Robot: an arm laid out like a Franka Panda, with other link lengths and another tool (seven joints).
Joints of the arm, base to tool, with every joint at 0 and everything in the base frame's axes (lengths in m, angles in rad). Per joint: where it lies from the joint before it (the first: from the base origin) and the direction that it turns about. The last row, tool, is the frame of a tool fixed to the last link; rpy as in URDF.
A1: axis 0 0 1 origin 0 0 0.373
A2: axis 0 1 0 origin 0 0 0
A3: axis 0 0 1 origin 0 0 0.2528
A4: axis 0 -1 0 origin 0.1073 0 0
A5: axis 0 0 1 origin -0.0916 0 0.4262
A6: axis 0 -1 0 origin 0 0 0
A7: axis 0 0 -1 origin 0.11 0 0
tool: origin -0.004 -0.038 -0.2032 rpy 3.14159 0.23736 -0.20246
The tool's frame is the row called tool.
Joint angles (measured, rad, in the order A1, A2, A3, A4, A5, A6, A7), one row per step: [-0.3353 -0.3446 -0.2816 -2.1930 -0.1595 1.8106 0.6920]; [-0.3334 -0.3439 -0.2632 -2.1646 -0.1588 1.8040 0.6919]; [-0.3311 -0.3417 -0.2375 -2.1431 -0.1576 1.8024 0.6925]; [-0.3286 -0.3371 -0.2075 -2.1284 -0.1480 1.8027 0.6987]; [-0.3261 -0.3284 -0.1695 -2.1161 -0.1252 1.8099 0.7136]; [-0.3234 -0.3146 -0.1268 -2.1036 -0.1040 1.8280 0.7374]
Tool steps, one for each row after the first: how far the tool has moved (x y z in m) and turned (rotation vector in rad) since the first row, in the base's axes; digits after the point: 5 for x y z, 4 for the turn. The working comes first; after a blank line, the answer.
Tool pose at each row, in the base's axes (x y z in m, rotation vector in rad; the steps are taken from these numbers as rounded here): [0.40248 -0.34637 0.40661 -2.2593 2.0229 0.3292]; [0.41273 -0.34222 0.42140 -2.2822 2.0089 0.2956]; [0.42516 -0.33361 0.43276 -2.3136 1.9876 0.2662]; [0.43878 -0.32014 0.43933 -2.3372 1.9638 0.2479]; [0.45640 -0.30034 0.44274 -2.3499 1.9353 0.2302]; [0.47677 -0.27817 0.44434 -2.3603 1.9104 0.2030]

[0.01025 0.00415 0.01479 -0.0174 -0.0155 0.0162]; [0.02268 0.01276 0.02615 -0.0345 -0.0280 0.0398]; [0.03630 0.02623 0.03272 -0.0422 -0.0385 0.0611]; [0.05392 0.04603 0.03613 -0.0413 -0.0553 0.0790]; [0.07429 0.06820 0.03773 -0.0449 -0.0764 0.0941]
